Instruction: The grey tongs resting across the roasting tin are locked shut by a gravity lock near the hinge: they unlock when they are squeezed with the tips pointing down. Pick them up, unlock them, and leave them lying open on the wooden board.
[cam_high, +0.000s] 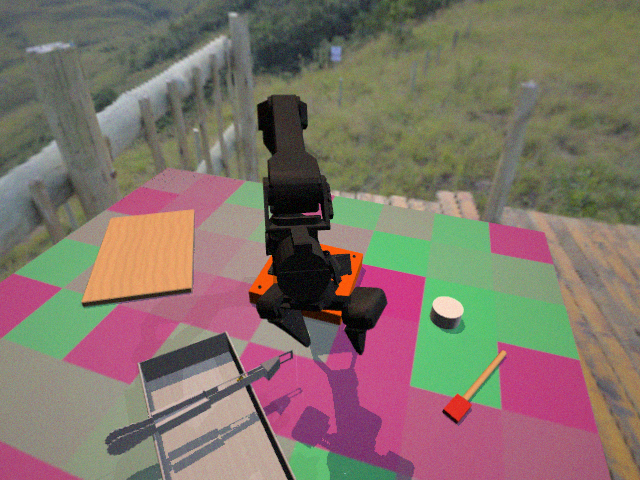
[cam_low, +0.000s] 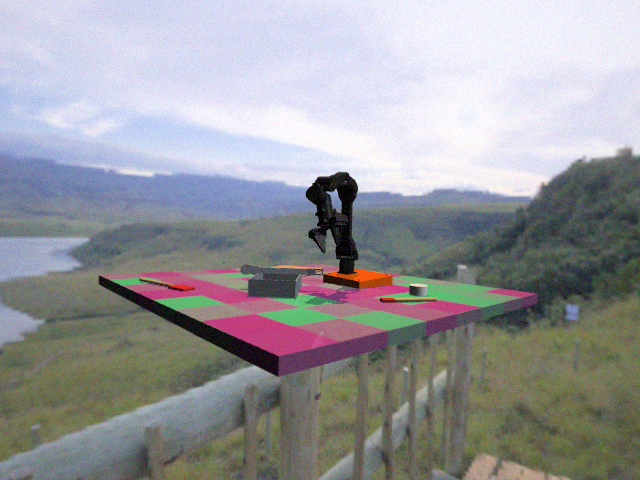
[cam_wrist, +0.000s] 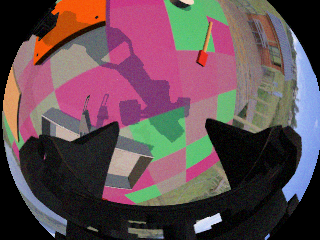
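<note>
The roasting tin lies 100 mm ahead of my gripper tip, 170 mm to the right of it and 130 mm below it. The rest, counted from my gripper tip: wooden board (290 mm behind, 570 mm to the right, 150 mm below); red-tipped tool (410 mm ahead, 420 mm to the right, 150 mm below); white cylinder (280 mm behind, 190 mm to the left, 140 mm below).
</note>
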